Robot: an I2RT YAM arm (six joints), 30 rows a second.
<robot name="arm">
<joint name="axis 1" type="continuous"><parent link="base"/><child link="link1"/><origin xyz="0.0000 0.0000 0.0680"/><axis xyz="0 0 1"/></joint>
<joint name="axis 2" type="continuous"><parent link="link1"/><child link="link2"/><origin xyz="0.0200 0.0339 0.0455"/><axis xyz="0 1 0"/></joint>
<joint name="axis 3" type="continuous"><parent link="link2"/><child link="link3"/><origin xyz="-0.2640 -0.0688 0.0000"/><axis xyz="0 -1 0"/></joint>
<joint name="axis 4" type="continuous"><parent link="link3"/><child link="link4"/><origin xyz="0.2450 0.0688 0.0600"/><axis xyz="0 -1 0"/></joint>
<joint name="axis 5" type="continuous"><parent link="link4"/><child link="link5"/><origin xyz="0.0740 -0.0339 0.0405"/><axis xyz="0 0 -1"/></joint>
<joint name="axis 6" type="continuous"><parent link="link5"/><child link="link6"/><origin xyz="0.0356 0.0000 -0.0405"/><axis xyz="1 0 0"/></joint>
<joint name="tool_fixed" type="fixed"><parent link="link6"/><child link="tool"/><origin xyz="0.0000 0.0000 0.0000" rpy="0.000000 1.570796 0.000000"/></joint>
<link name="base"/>
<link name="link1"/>
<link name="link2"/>
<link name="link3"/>
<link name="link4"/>
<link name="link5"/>
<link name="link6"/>
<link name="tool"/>
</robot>
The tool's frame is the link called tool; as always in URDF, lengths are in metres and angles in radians. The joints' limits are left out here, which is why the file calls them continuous.
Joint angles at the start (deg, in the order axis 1, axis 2, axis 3, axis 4, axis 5, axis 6): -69.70 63.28 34.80 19.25 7.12 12.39
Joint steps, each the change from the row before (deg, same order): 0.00 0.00 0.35 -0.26 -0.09 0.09; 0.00 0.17 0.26 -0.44 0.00 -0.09; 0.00 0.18 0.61 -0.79 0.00 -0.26; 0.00 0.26 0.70 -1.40 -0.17 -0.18; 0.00 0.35 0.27 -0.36 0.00 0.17; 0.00 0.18 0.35 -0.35 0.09 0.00; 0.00 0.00 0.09 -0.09 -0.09 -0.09; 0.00 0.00 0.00 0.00 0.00 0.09; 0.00 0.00 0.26 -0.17 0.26 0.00
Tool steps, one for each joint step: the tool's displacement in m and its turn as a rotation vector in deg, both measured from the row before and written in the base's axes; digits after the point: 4 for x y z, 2 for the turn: 0.0002 -0.0004 0.0017 -0.06 -0.13 0.07; 0.0002 -0.0006 0.0001 0.31 0.21 0.01; 0.0004 -0.0010 0.0015 0.28 0.37 0.04; 0.0005 -0.0011 0.0006 0.87 0.48 0.20; 0.0004 -0.0011 -0.0005 0.45 -0.01 -0.03; 0.0002 -0.0008 0.0008 0.16 0.08 -0.09; 0.0001 -0.0001 0.0004 -0.01 0.07 0.11; 0.0000 0.0000 0.0000 0.02 -0.09 -0.02; -0.0001 -0.0003 0.0013 -0.10 0.02 -0.25
